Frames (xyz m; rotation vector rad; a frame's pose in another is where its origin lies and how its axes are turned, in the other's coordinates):
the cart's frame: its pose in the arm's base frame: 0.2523 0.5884 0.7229 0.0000 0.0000 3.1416
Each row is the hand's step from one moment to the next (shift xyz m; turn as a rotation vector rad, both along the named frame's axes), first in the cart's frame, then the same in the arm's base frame.
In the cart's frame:
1: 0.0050 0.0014 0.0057 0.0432 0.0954 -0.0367
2: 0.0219 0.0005 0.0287 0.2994 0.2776 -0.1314
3: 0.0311 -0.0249 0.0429 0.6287 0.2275 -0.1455
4: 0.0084 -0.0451 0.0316 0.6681 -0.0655 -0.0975
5: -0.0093 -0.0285 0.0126 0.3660 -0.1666 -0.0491
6: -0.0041 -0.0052 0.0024 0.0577 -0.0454 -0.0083
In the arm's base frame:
1: -0.0050 -0.0014 0.0057 -0.0432 -0.0954 -0.0367
2: -0.0219 -0.0005 0.0287 -0.2994 -0.2776 -0.1314
3: -0.0311 0.0249 0.0429 -0.6287 -0.2275 -0.1455
4: -0.0084 0.0451 0.0316 -0.6681 0.0655 -0.0975
5: 0.0093 0.0285 0.0126 -0.3660 0.1666 -0.0491
6: 0.0041 0.0052 0.0024 -0.0577 0.0454 -0.0083

